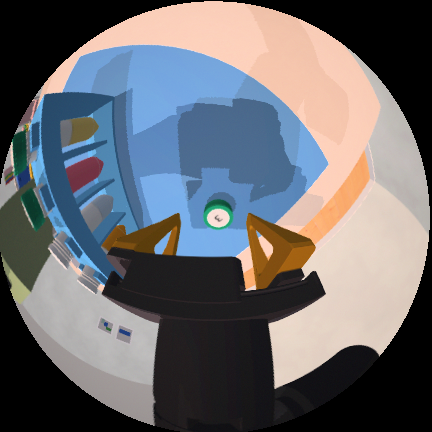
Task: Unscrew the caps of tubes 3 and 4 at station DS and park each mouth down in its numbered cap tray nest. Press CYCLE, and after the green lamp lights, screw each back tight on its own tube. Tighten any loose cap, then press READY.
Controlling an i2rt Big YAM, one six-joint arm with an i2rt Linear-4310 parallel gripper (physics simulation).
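Places are measured from the arm's base along level axes (x ahead, y left, z up), in millimetres.
Pixels of known places: gripper, fingertip midpoint: (213, 217).
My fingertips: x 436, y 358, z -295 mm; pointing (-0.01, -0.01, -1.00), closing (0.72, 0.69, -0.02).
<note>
For each thing: its top centre in the pictures, then the offset to it from my fingertips. "spot": a spot on its surface instead. Level surfaces: height alone.
- blue mat, surface height: dz -22 mm
- yellow tube, surface spot: (84, 129) spot: dx -177, dy -6, dz +13 mm
- orange tube, surface spot: (117, 236) spot: dx -78, dy -110, dz +12 mm
A green-sided cap with a white top marked 3 (218, 217) shows top up over the blue mat (175, 75); whether anything is under it is hidden. My gripper (213, 217) is open above the mat, and the cap shows in the gap between its orange fingertips, with nothing gripped. A blue rack (52, 150) at the left holds a yellow tube (84, 129), a red tube (86, 173), a grey-white tube (100, 209) and an orange tube (117, 236), partly behind the left finger. Their numbers are not readable. The cap tray, CYCLE, READY and the lamp cannot be made out.
Green caps (20, 150) (33, 209) and white caps (61, 250) (88, 279) line the rack's far left side. The pink table top (200, 25) surrounds the mat, with a wooden edge (345, 195) at right. Small coloured items are cut off at the far left.
</note>
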